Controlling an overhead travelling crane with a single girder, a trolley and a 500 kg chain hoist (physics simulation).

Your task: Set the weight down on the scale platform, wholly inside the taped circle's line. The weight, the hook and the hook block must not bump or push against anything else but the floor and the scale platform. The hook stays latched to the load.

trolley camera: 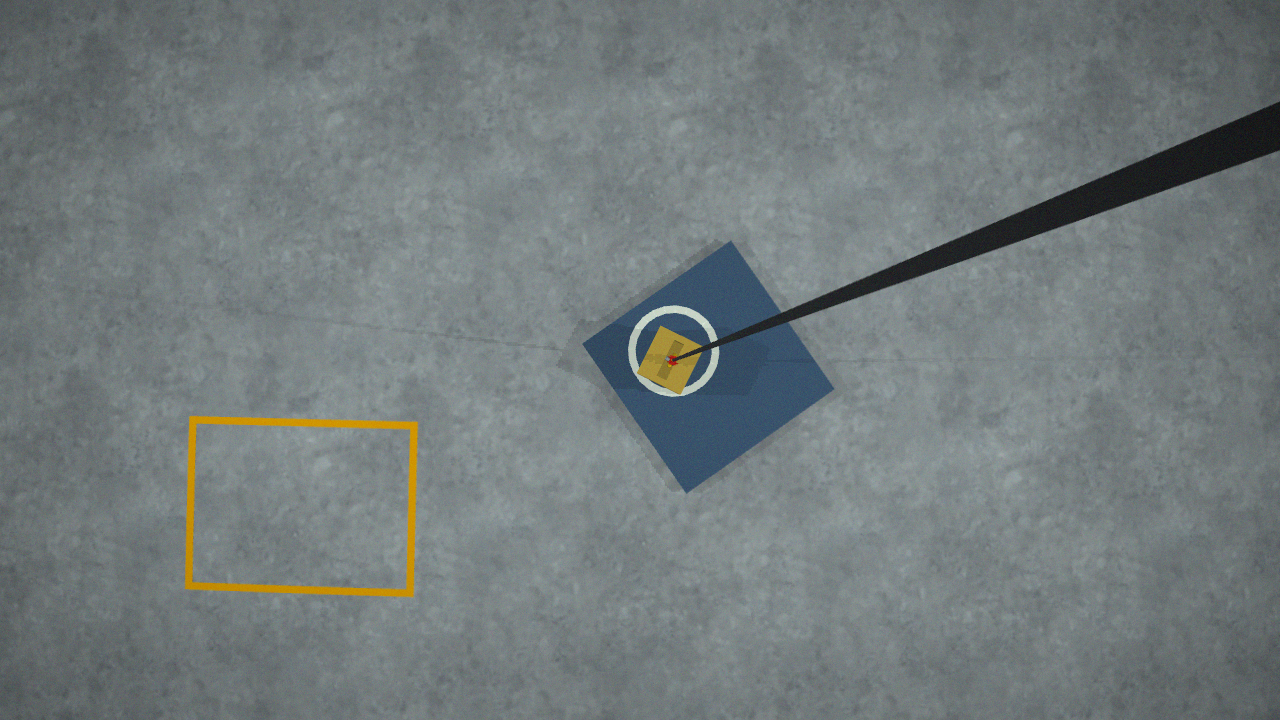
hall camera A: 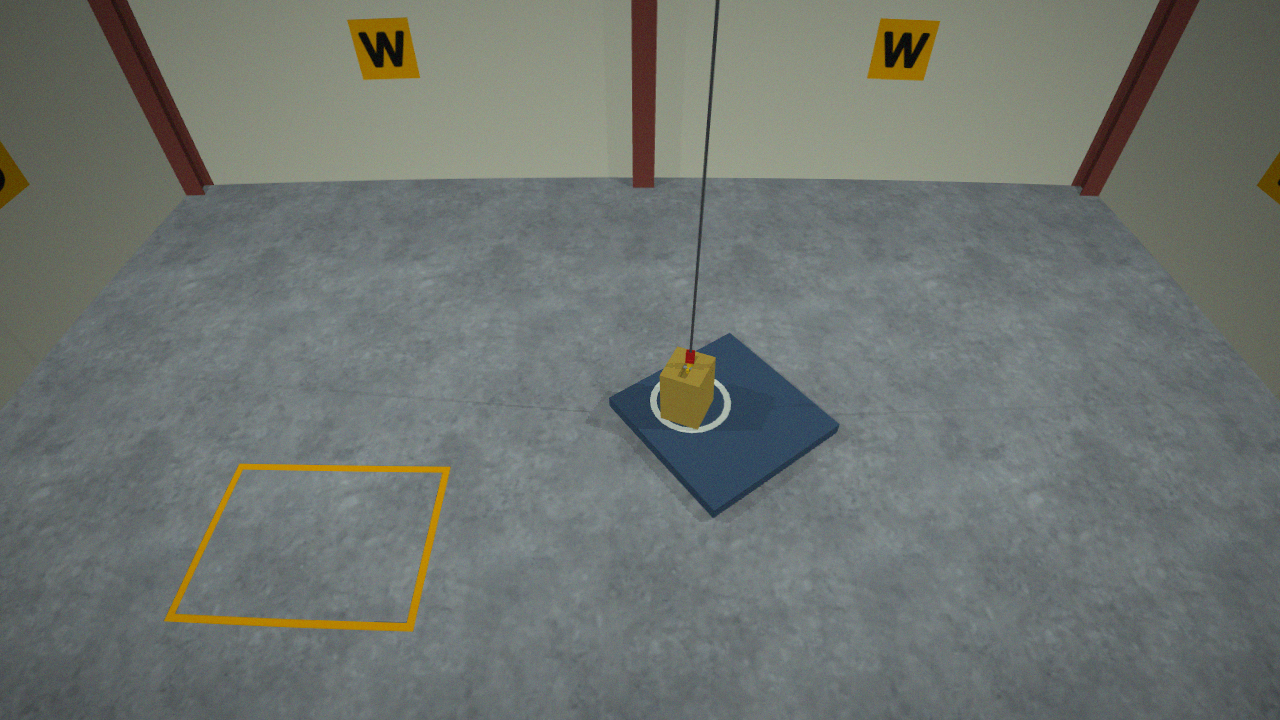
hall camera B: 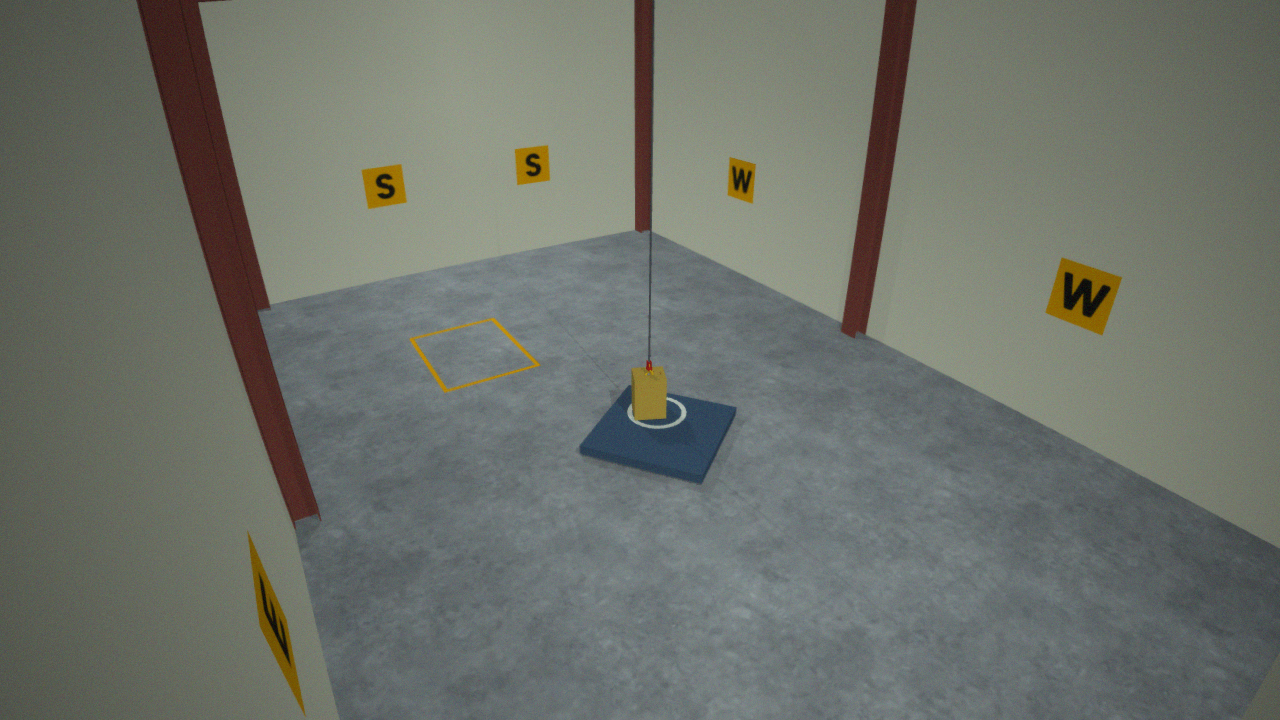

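The yellow weight [hall camera A: 685, 402] [hall camera B: 648, 395] [trolley camera: 678, 379] is upright over the blue scale platform [hall camera A: 742, 456] [hall camera B: 644, 449] [trolley camera: 716, 429]. The white taped circle [hall camera A: 726, 404] [hall camera B: 682, 412] [trolley camera: 632, 350] shows around its base. In the trolley view the weight's lower and left corners overlap the circle's line. Whether its underside touches the platform or hangs just above it, I cannot tell. My hook [hall camera A: 686, 368] [hall camera B: 648, 369] [trolley camera: 671, 360] is at the top of the weight, latched to it, below the small red hook block [hall camera A: 690, 356].
A yellow-orange marked rectangle [hall camera A: 431, 546] [hall camera B: 427, 365] [trolley camera: 413, 510] lies on the floor, left of the platform in hall camera A. Red-brown columns [hall camera A: 643, 94] [hall camera B: 881, 170] stand along the pale walls. The dark hoist chain [hall camera A: 703, 183] [hall camera B: 650, 277] [trolley camera: 939, 252] runs up from the hook block.
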